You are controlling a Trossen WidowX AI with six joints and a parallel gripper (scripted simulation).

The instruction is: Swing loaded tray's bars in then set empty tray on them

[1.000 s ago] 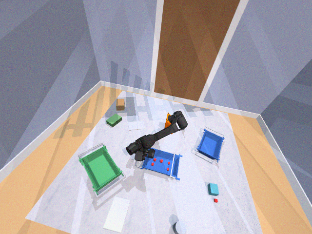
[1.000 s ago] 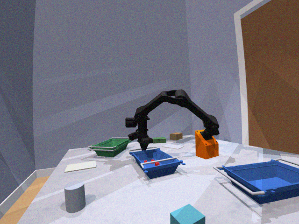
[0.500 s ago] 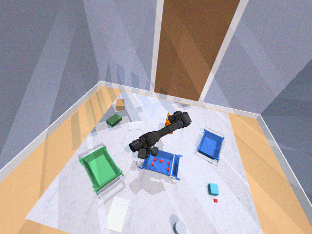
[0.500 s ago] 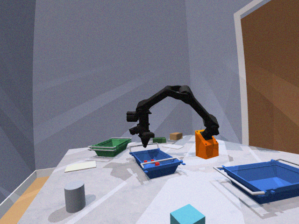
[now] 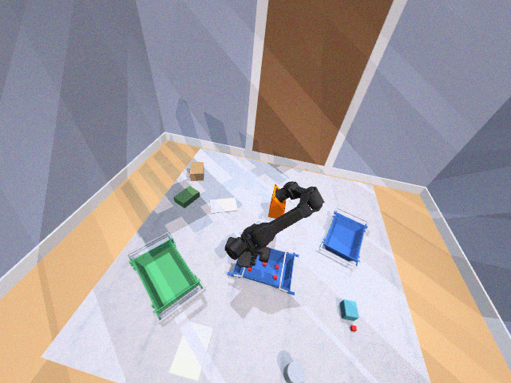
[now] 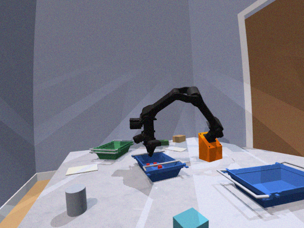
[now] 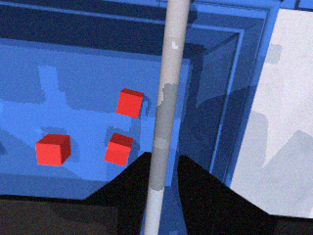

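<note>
My gripper tip is now 480 mm to the right of the blue tray and 240 mm past it. Also, from my gripper tip: teal block 450 mm to the left, 110 mm ahead, 30 mm below; then grey cylinder 350 mm ahead, 230 mm to the left, 10 mm below; then red block 470 mm to the left, 170 mm ahead, 40 mm below.
</note>
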